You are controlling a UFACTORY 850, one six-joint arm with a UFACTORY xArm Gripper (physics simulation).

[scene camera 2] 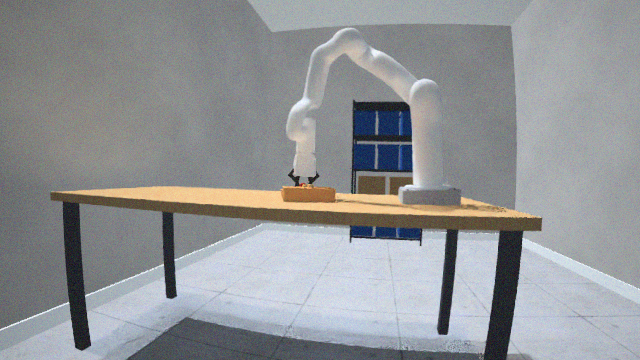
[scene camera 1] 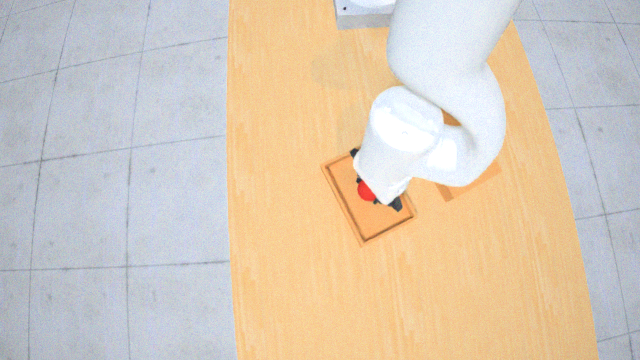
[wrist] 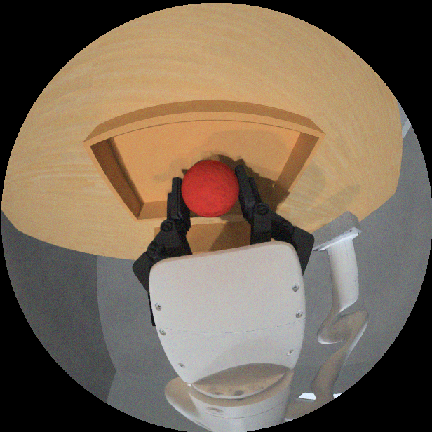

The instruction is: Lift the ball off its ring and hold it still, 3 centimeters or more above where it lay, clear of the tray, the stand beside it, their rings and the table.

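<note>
The red ball is low in the orange-brown tray, near the tray's wall on the arm's side. My gripper points down, shut on the ball, with one black finger against each side of it. The ring under the ball is hidden, and any gap below the ball cannot be seen. The stand is beside the tray, partly covered by the arm in scene camera 1 and by the gripper in the wrist view.
The wooden table carries the tray and the grey arm base. The white arm reaches over the stand. A shelf unit with blue bins is behind the table.
</note>
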